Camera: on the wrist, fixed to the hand. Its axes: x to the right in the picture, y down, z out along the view.
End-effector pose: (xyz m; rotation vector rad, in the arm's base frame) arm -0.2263 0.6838 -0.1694 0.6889 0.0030 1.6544
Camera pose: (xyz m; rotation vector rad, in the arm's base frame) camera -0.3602 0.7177 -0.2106 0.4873 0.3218 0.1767
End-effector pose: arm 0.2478 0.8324 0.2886 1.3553 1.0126 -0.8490
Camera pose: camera 0.3361 0.9438 0.3126 0.2725 1.9199 -1.8938
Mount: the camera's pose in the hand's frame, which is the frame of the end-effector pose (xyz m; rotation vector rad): 0.0181 0.0975 -0.1046 -0.0493 -0.1081 -1.4980
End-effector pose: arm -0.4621 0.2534 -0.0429 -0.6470 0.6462 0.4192
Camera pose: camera -0.5457 0.2573 -0.1602 -0.9641 -0.0695 -0.9215
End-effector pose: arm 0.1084 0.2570 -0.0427 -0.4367 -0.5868 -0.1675
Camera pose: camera 0.2022 0.2974 -0.1444 0.0331 -0.9215 -1.5934
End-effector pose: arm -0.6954 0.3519 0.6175 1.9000 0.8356 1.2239
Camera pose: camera -0.7731 0.3376 0.7380 0.7667 1.6336 0.1707
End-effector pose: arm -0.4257 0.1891 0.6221 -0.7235 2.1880 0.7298
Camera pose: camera -0.5483 0.1801 0.6973 -1.8845 0.9838 -0.0050
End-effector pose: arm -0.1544 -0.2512 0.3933 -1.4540 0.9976 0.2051
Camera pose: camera -0.2541 -0.3340 0.3303 -1.8399 -0.3505 -0.7716
